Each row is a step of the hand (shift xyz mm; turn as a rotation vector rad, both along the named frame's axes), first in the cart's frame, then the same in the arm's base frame.
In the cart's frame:
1: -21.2 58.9 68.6 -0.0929 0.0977 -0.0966
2: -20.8 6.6 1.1 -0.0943 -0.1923 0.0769
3: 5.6 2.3 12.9 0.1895 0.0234 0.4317
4: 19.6 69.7 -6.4 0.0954 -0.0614 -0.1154
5: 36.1 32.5 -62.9 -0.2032 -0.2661 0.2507
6: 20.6 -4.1 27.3 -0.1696 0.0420 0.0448
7: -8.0 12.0 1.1 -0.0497 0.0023 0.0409
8: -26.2 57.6 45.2 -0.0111 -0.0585 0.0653
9: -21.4 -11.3 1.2 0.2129 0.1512 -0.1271
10: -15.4 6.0 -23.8 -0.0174 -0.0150 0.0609
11: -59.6 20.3 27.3 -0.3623 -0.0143 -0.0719
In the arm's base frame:
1: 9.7 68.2 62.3 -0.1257 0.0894 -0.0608
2: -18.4 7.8 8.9 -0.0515 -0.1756 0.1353
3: 10.5 3.6 8.9 0.3551 0.0680 0.3034
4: 14.6 67.2 -23.6 0.0375 -0.0807 -0.1352
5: 5.7 22.2 -76.1 -0.0756 -0.2206 0.3472
6: 30.3 -1.7 16.3 -0.1346 0.0564 0.1060
7: -6.8 12.5 2.7 -0.0276 0.0102 0.0573
8: -4.8 64.2 43.6 0.0181 -0.0490 0.0713
9: -18.8 -9.9 11.7 0.1377 0.1221 -0.2247
10: -24.1 3.7 -15.6 0.0103 -0.0062 0.0640
11: -42.4 26.8 46.8 -0.3583 -0.0038 0.0906

